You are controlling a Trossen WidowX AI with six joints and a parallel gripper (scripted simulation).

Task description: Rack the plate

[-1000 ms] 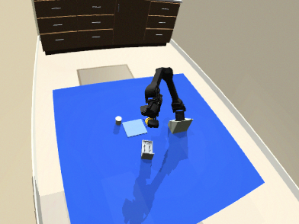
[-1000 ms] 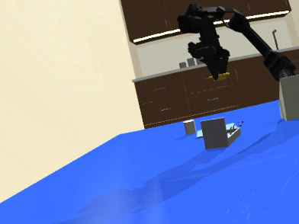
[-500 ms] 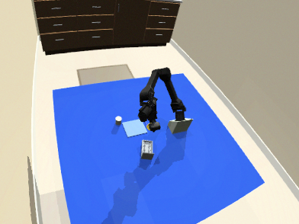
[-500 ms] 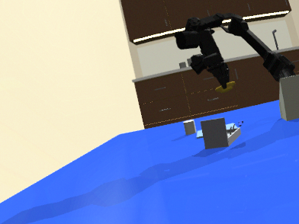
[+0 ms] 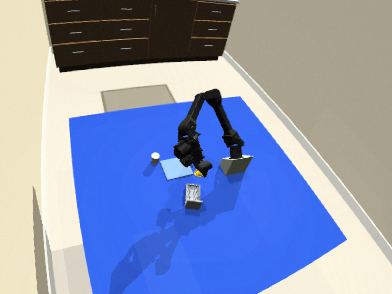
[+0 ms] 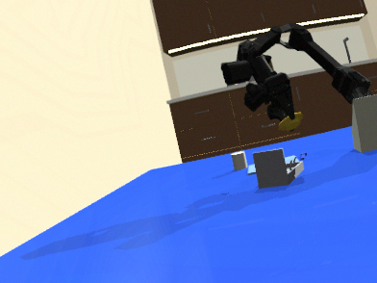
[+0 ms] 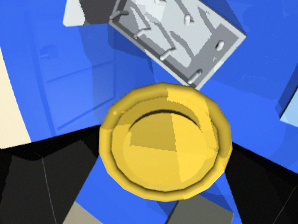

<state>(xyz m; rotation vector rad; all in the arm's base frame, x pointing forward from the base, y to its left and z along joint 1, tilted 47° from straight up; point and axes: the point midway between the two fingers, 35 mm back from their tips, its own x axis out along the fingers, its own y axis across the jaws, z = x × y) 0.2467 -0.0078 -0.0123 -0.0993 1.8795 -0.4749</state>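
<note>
The grey dish rack lies 90 mm below my gripper tip, 60 mm ahead of it and 50 mm to the left of it. From my gripper tip the other things lie so: yellow plate 10 mm above; white cup 240 mm to the right, 140 mm ahead, 90 mm below.
</note>
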